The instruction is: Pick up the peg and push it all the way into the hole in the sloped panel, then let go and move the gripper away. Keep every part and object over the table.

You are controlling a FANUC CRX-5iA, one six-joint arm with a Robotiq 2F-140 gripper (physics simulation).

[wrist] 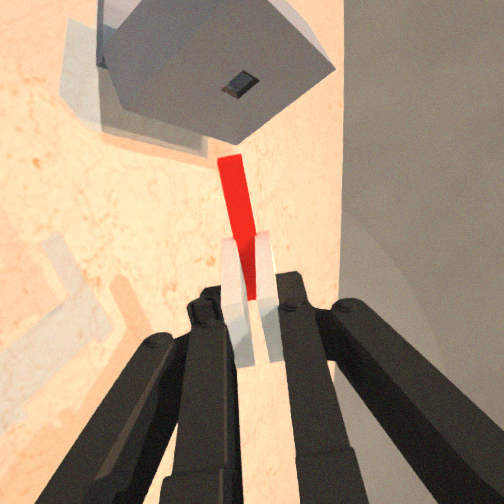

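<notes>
My gripper (248,240) is shut on the red peg (239,210), gripping its lower part between the two pale finger pads. The peg sticks out ahead of the fingertips, pointing toward the grey sloped panel (215,65) at the top of the view. The panel's small dark square hole (240,83) lies beyond the peg's tip, apart from it. The peg's free end (230,162) sits just below the panel's lower corner in the picture, with a gap to the hole.
The pale marbled table top (150,225) fills the left and centre. Its edge (342,200) runs top to bottom on the right, with grey floor (425,200) beyond it. The panel stands on a pale base (80,85) at upper left.
</notes>
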